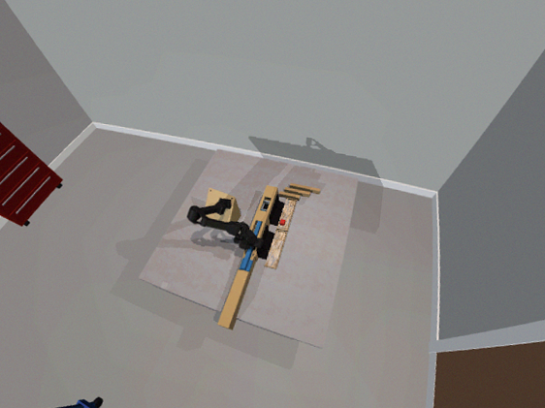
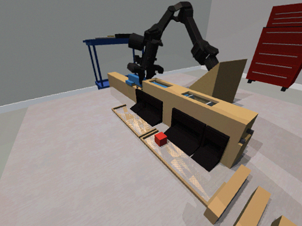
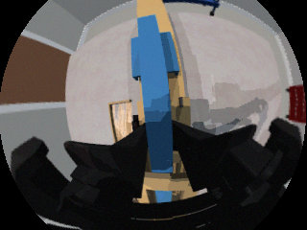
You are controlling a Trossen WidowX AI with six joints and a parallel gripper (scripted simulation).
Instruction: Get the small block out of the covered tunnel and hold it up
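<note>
The tan covered tunnel lies 5 cm below my gripper tip, 3 cm to the left of it and 2 cm ahead of it.
</note>
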